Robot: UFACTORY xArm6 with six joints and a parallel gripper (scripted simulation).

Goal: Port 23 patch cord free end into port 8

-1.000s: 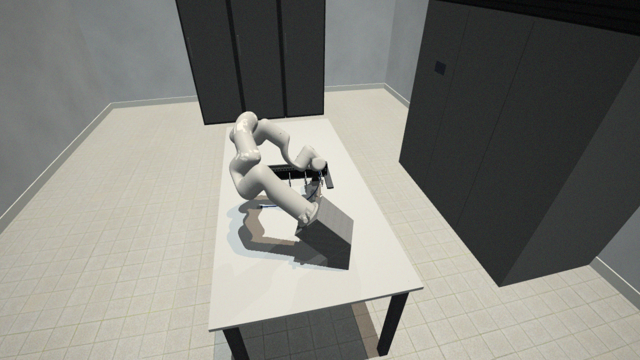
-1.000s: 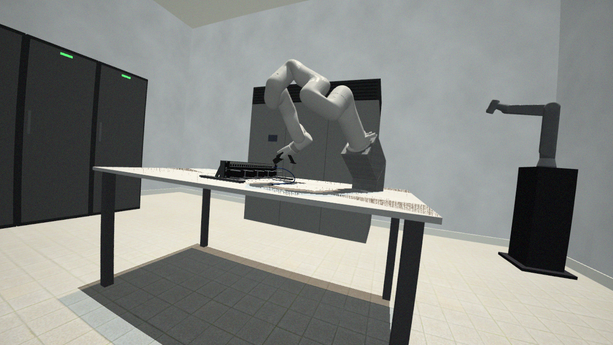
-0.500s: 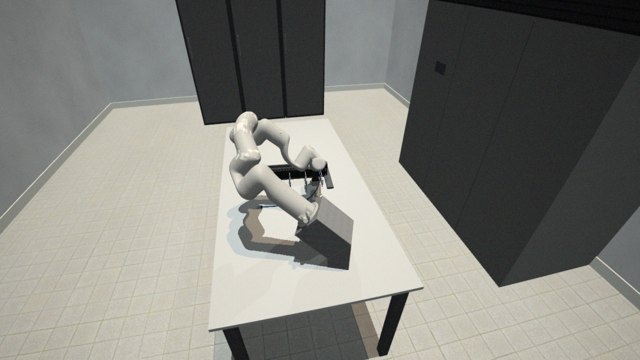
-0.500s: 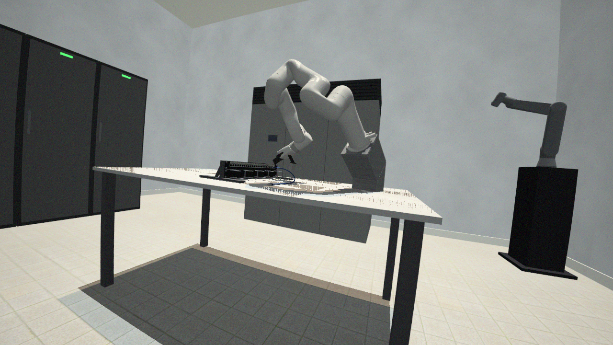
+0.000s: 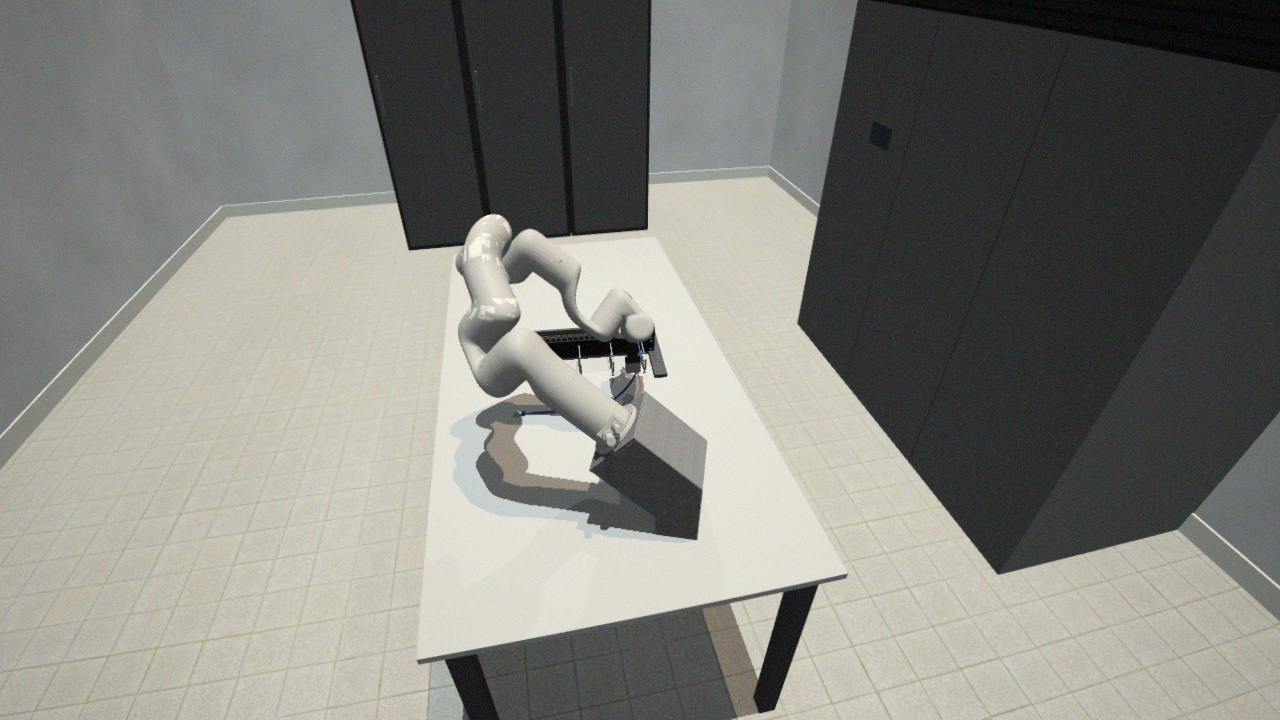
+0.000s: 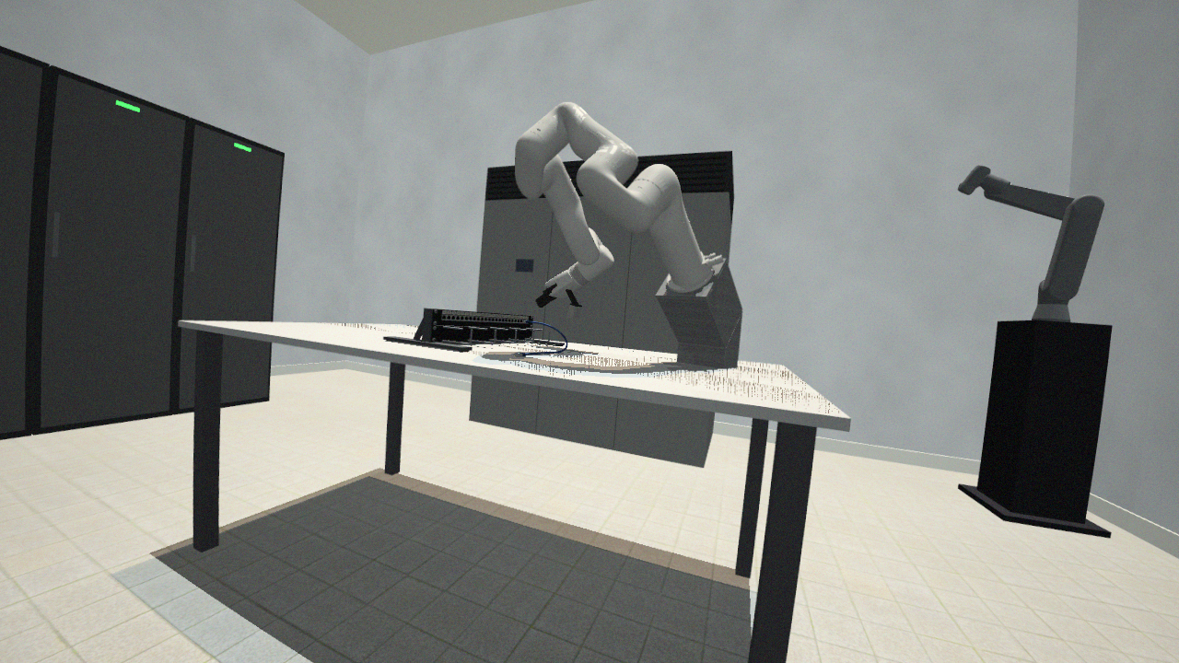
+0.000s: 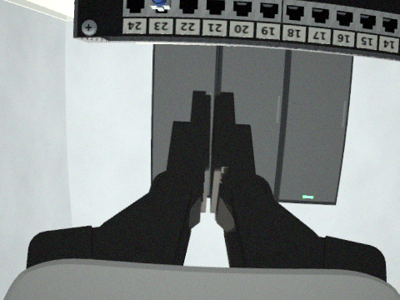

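My gripper is now 35 cm to the right of the patch cord plug, 15 cm above it and 12 cm past it.
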